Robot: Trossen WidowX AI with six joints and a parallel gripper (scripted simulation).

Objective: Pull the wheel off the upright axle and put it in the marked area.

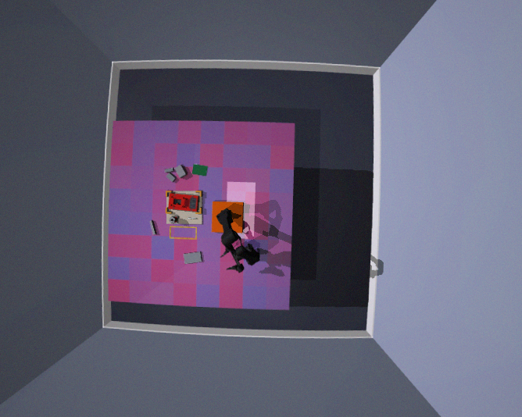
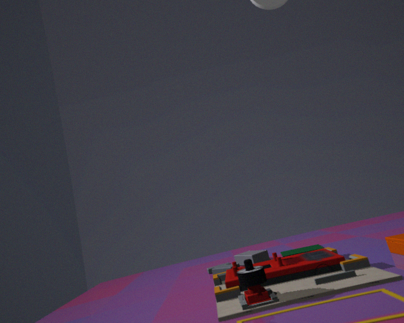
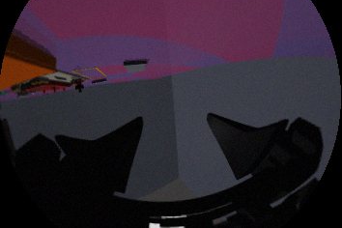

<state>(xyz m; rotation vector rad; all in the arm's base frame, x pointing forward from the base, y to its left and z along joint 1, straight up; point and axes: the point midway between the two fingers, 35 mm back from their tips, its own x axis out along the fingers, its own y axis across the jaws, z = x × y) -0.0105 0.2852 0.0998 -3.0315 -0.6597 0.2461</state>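
The dark wheel is 34 cm ahead of my gripper tip, 29 cm to the right of it and 8 cm below it. From my gripper tip the other things lie so: grey block: 23 cm ahead, 12 cm below, 2 cm to the right; then thin upright axle: 34 cm ahead, 29 cm to the right, 8 cm below; then grey base board: 38 cm to the right, 28 cm ahead, 11 cm below.
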